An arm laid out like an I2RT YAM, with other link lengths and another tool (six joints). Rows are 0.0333 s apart.
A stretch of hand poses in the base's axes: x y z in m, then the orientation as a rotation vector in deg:
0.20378 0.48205 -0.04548 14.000 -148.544 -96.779
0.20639 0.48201 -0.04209 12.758 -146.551 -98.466
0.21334 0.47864 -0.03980 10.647 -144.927 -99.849
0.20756 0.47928 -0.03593 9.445 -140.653 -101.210
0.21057 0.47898 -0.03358 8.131 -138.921 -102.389
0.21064 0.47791 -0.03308 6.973 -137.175 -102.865
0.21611 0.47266 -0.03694 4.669 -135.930 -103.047
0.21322 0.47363 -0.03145 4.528 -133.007 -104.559
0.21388 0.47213 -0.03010 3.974 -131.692 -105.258
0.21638 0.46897 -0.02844 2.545 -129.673 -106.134
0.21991 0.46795 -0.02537 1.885 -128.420 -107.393
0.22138 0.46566 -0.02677 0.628 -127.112 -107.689
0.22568 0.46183 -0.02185 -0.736 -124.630 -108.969
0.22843 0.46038 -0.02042 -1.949 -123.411 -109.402
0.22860 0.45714 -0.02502 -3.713 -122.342 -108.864
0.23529 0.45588 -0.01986 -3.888 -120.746 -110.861
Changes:
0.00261 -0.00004 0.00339 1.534 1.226 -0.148
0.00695 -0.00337 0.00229 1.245 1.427 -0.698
-0.00578 0.00064 0.00387 2.143 2.827 1.029
0.00301 -0.00030 0.00235 1.210 1.216 -0.252
0.00007 -0.00107 0.00050 0.841 1.443 0.078
0.00547 -0.00525 -0.00386 0.445 1.720 -0.656
-0.00289 0.00097 0.00549 1.952 1.295 0.690
0.00066 -0.00150 0.00135 0.866 0.775 0.039
0.00250 -0.00316 0.00166 1.196 1.515 -0.172
0.00353 -0.00102 0.00307 1.145 0.511 -0.324
0.00147 -0.00229 -0.00140 0.621 1.229 -0.181
0.00430 -0.00383 0.00492 1.647 1.538 -0.184
0.00275 -0.00145 0.00143 0.668 1.075 -0.293
0.00017 -0.00324 -0.00460 0.062 1.671 -0.187
0.00669 -0.00126 0.00516 1.728 0.097 -0.404

